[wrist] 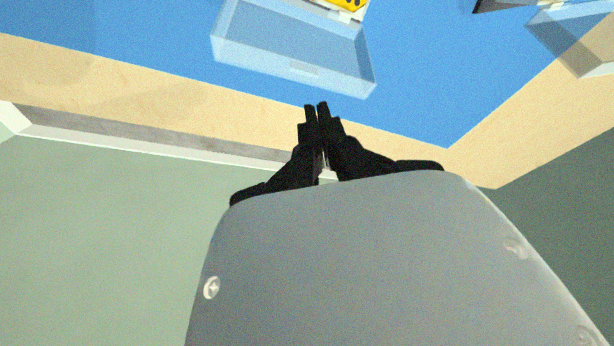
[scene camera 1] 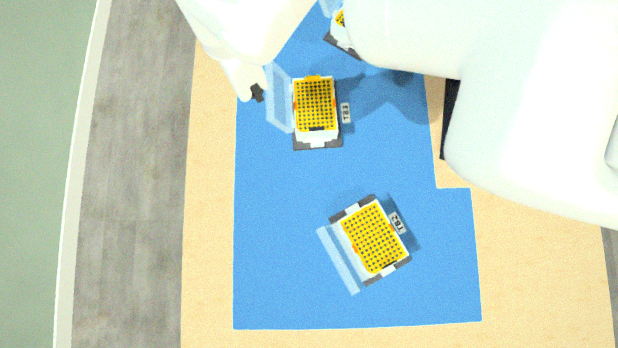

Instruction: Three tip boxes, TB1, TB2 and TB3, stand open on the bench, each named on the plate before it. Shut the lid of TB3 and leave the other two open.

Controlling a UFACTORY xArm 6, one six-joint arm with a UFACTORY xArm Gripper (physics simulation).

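Frame: origin at the arm's base, x ahead, y left, z up, level; millimetres.
Where they show: gripper, fingertip midpoint: (wrist: 316, 120) (scene camera 1: 254, 93).
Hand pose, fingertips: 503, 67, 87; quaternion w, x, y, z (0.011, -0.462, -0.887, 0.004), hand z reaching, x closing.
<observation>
Things, the pixels of their top centre, and the offset from my fingertips, as dx, dy, dz. Level surfaces: height alone.
- Tip box TB3 at its top centre: (scene camera 1: 314, 100) -101, -35, -89
- TB1 at its top centre: (scene camera 1: 366, 11) -192, -265, -98
- blue mat at its surface level: dz -164
- wooden bench at its surface level: dz -167
Tip box TB3 (scene camera 1: 315, 106) (wrist: 346, 5) stands upper middle in the scene view, with its clear lid (scene camera 1: 279, 100) (wrist: 295, 42) standing open on its left side. My gripper (scene camera 1: 257, 93) (wrist: 316, 120) is shut and empty. It is on the lid's outer side, away from the box; in the wrist view its tips show just below the lid's edge, and contact cannot be told. TB2 (scene camera 1: 375, 237) stands lower middle, its clear lid (scene camera 1: 339, 260) (wrist: 565, 30) open. TB1 (scene camera 1: 340, 31) is mostly hidden by the arm at the top; part of its lid (scene camera 1: 328, 7) shows open.
The boxes stand on a blue mat (scene camera 1: 280, 200) (wrist: 425, 90) on the wooden bench (scene camera 1: 210, 225) (wrist: 45, 65). Name plates TB3 (scene camera 1: 346, 113) and TB2 (scene camera 1: 398, 223) lie before their boxes. My white arm spans the top and right, over TB1. The bench's edge is left of the gripper.
</observation>
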